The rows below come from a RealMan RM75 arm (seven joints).
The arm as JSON. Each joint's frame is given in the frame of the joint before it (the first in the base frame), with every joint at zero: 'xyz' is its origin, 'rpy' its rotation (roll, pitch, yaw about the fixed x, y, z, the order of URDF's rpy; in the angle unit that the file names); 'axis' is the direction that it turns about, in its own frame. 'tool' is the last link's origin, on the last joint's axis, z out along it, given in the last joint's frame.
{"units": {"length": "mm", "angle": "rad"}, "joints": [
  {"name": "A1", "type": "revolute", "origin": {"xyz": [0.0, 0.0, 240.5], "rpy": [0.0, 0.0, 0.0]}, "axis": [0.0, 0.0, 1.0]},
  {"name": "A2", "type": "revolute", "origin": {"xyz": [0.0, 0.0, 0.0], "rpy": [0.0, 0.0, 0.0]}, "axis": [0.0, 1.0, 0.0]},
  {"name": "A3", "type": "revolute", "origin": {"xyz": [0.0, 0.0, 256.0], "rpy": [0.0, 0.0, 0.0]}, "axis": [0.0, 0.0, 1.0]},
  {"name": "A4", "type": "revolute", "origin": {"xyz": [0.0, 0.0, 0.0], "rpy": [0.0, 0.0, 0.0]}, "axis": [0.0, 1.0, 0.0]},
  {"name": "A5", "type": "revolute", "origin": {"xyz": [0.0, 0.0, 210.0], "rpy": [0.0, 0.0, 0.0]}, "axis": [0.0, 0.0, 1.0]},
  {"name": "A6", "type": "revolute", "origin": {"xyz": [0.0, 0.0, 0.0], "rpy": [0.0, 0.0, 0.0]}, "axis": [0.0, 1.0, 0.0]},
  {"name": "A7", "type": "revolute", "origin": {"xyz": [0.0, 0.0, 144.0], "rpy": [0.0, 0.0, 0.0]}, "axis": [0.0, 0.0, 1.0]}
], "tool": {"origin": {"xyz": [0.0, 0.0, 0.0], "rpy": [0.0, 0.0, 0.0]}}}
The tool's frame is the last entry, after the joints.
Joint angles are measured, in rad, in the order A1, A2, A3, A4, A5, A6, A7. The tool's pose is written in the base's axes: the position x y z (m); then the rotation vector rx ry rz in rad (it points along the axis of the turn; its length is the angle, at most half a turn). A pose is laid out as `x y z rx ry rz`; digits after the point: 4 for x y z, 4 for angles.
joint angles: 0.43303 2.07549 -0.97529 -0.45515 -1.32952 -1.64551 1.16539
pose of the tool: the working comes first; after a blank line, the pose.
Where each joint sits with the arm in this pose, in the base's axes (m; each line is computed from the numbers above, not from the rounded line before):
A1: 0.0000 0.0000 0.2405
A2: 0.0000 0.0000 0.2405
A3: 0.2034 0.0940 0.1167
A4: 0.2034 0.0940 0.1167
A5: 0.3439 0.2432 0.0708
A6: 0.3439 0.2432 0.0708
A7: 0.2381 0.3043 -0.0054
the tool: 0.2381 0.3043 -0.0054

0.2381 0.3043 -0.0054 -2.4584 0.5344 1.3287
